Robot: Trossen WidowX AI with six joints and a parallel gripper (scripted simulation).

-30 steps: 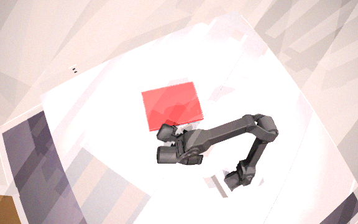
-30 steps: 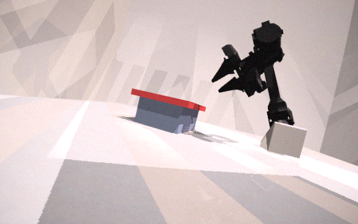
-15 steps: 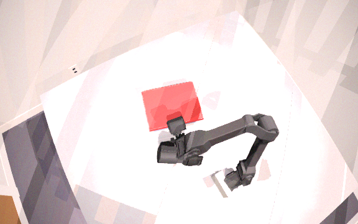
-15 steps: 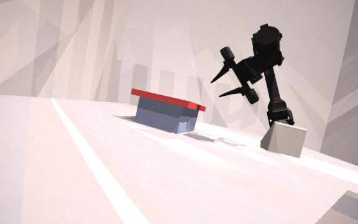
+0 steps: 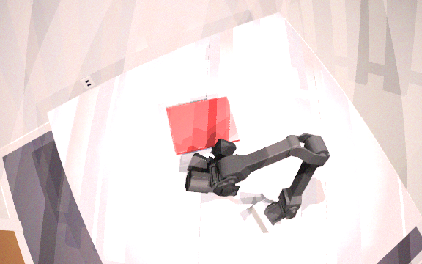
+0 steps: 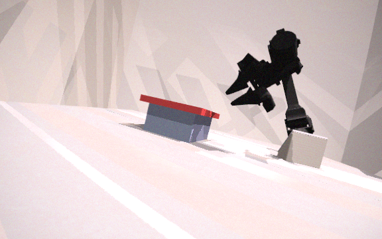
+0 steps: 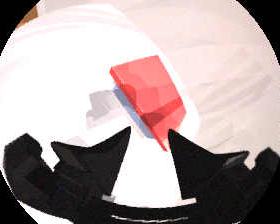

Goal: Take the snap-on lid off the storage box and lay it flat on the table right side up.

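The red lid is 120 mm ahead of my gripper tip, 60 mm to the right of it and 50 mm below it. The rest, counted from my gripper tip: blue-grey storage box: 120 mm ahead, 60 mm to the right, 100 mm below.
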